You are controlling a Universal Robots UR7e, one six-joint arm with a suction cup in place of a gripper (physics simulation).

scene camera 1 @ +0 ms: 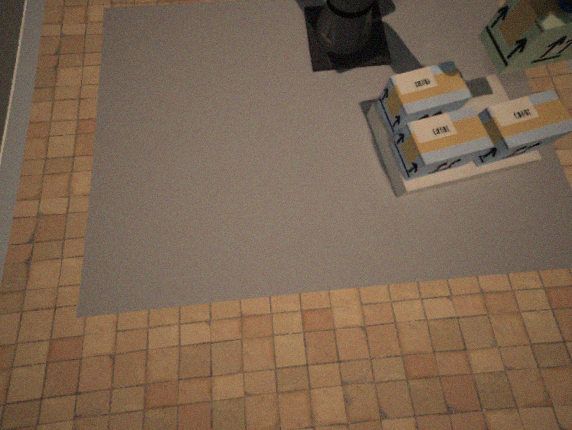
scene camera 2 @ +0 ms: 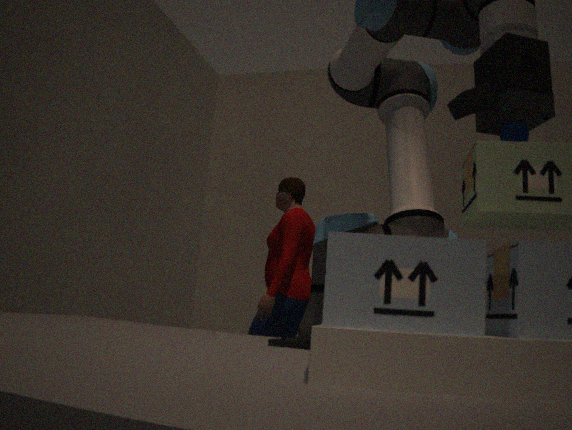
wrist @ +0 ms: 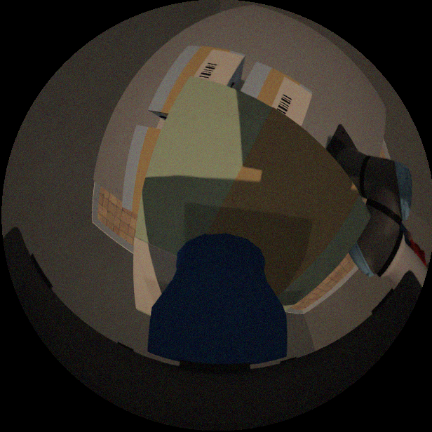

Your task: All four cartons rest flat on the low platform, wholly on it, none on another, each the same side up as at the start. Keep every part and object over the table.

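Places are measured from the arm's base along level axes (x up, y back, z right), in metres.
Where they show: hand at its tool point: [scene camera 1: 561,13] [scene camera 2: 515,161]; arm's base at its link origin: [scene camera 1: 342,32].
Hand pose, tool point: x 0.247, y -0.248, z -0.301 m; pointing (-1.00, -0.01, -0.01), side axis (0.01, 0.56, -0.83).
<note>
Each offset is from my tool point to the top centre of the thing. Level surfaces: height alone.
A green carton {dy +0.016, dx +0.013, dz -0.012 m} [scene camera 1: 530,47] [scene camera 2: 490,180] [wrist: 200,130] hangs upright from my blue suction cup [scene camera 2: 514,132] [wrist: 220,300], above the level of the other cartons. In scene camera 1 it shows at the upper right, cut by the frame. Three blue-grey cartons sit arrows-up on the pale low platform {dy -0.076, dx -0.210, dz +0.043 m} [scene camera 1: 435,181] [scene camera 2: 400,362]: rear left [scene camera 1: 430,90] [wrist: 282,92], front left [scene camera 1: 445,140] [scene camera 2: 350,290] [wrist: 215,70] and right [scene camera 1: 530,120] [scene camera 2: 542,290] [wrist: 132,170]. The right carton's far end appears to reach past the platform's right edge. The held carton hides part of them in the wrist view.
The arm's base [scene camera 1: 345,35] stands on a dark plate behind the platform. The grey table top {dx -0.258 m} [scene camera 1: 225,165] ends at a tiled floor [scene camera 1: 300,360] at the left and front. A person in red [scene camera 2: 295,250] stands behind the table in scene camera 2.
</note>
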